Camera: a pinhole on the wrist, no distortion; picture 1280 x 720 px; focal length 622.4 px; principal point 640.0 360.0 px. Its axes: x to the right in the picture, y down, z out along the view. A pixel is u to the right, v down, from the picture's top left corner.
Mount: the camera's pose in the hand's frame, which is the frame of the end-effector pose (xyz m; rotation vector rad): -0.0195 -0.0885 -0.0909 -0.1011 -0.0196 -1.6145
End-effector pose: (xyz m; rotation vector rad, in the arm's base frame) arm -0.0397 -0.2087 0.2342 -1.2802 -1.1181 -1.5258
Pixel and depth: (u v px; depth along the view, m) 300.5 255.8 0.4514
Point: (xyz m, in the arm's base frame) 0.2402 0.0755 0.2260
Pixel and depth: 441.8 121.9 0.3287
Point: 0.0797 0.0120 0.1376
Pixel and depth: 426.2 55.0 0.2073
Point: 0.0060 -0.0929 0.1385
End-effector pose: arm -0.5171 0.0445 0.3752 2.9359 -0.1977 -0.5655
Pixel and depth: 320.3 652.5 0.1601
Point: -0.4771 0.0252 0.2976
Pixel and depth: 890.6 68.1 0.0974
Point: -0.5661 0.1686 0.3671
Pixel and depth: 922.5 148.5 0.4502
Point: -0.7799 0.2707 0.0398
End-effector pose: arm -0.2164 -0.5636 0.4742 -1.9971 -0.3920 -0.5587
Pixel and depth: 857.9 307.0 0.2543
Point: -0.2828 -0.3414 0.5037
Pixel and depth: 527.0 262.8 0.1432
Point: -0.2581 -0.4964 0.4731
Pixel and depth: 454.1 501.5 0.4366
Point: -0.0186 -0.3001 0.3472
